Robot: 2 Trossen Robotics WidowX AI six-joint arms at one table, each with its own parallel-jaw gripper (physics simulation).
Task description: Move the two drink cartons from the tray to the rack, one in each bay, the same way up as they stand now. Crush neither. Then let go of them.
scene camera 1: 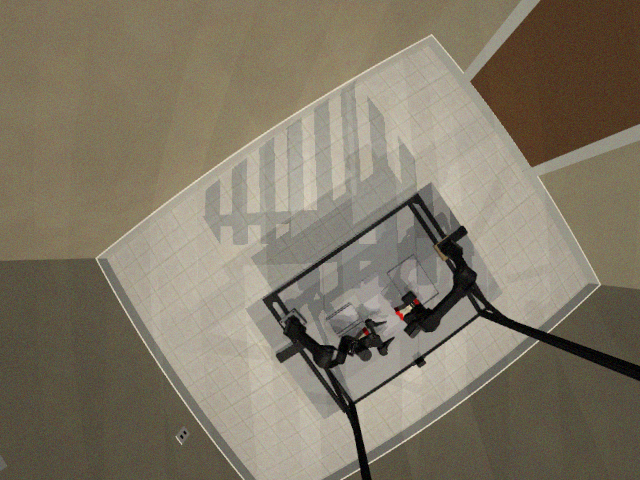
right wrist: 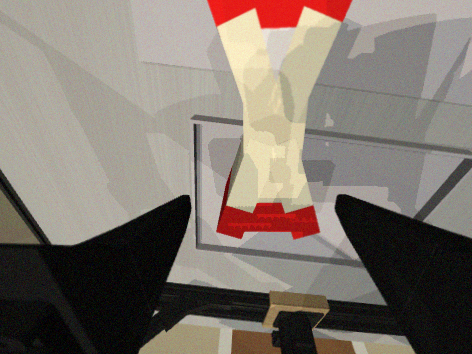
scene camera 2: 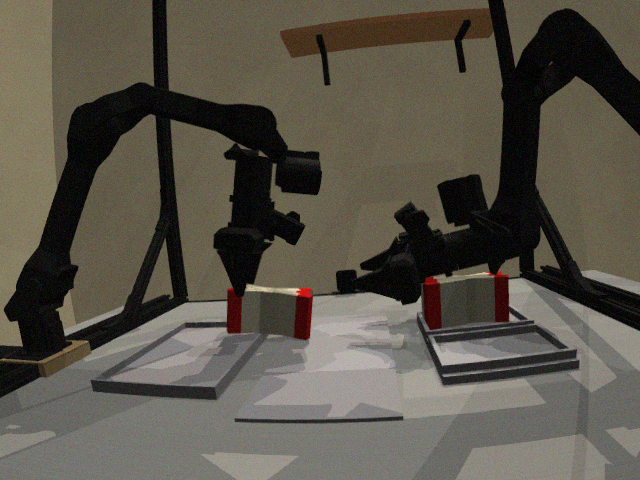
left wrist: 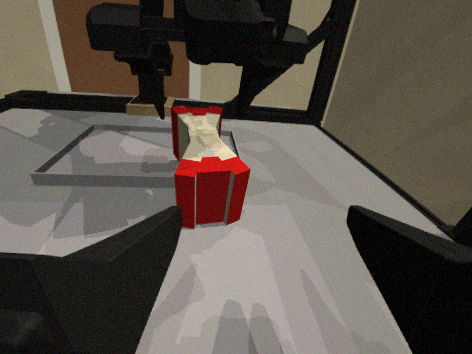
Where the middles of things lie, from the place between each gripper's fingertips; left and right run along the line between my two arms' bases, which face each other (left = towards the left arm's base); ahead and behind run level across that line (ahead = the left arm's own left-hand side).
Labels:
The grey mat [scene camera 2: 344, 372] lies 10 cm ahead of my left hand, 2 cm to the right of it and 9 cm below it. From my left hand the other things lie so: grey tray [scene camera 1: 409, 275] (14 cm ahead, 22 cm to the right, 8 cm below).
Right now the grey tray is 80 mm ahead of my right hand, 60 mm to the right of it and 80 mm below it. Also, from my right hand: grey mat (50 mm ahead, 150 mm to the left, 80 mm below).

